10 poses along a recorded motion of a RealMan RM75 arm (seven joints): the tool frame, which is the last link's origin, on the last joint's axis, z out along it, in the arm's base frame.
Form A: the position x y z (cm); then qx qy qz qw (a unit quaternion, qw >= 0).
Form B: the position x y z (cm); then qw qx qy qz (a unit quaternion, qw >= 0). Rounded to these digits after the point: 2 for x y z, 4 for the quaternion.
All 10 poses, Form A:
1: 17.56 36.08 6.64 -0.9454 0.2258 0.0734 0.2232
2: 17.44 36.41 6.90 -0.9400 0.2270 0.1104 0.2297
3: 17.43 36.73 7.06 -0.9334 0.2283 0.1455 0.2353
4: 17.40 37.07 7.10 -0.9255 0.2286 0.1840 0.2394
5: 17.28 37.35 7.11 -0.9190 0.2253 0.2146 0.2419
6: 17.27 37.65 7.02 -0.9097 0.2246 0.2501 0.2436
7: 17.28 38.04 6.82 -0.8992 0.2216 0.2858 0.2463
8: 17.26 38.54 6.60 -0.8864 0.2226 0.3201 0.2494
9: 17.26 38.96 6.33 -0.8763 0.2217 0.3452 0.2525
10: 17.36 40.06 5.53 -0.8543 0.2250 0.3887 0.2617
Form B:
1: 17.56 36.08 6.64 0.2232 -0.9454 0.2258 0.0734
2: 17.44 36.41 6.90 0.2297 -0.9400 0.2270 0.1104
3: 17.43 36.73 7.06 0.2353 -0.9334 0.2283 0.1455
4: 17.40 37.07 7.10 0.2394 -0.9255 0.2286 0.1840
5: 17.28 37.35 7.11 0.2419 -0.9190 0.2253 0.2146
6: 17.27 37.65 7.02 0.2436 -0.9097 0.2246 0.2501
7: 17.28 38.04 6.82 0.2463 -0.8992 0.2216 0.2858
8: 17.26 38.54 6.60 0.2494 -0.8864 0.2226 0.3201
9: 17.26 38.96 6.33 0.2525 -0.8763 0.2217 0.3452
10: 17.36 40.06 5.53 0.2617 -0.8543 0.2250 0.3887
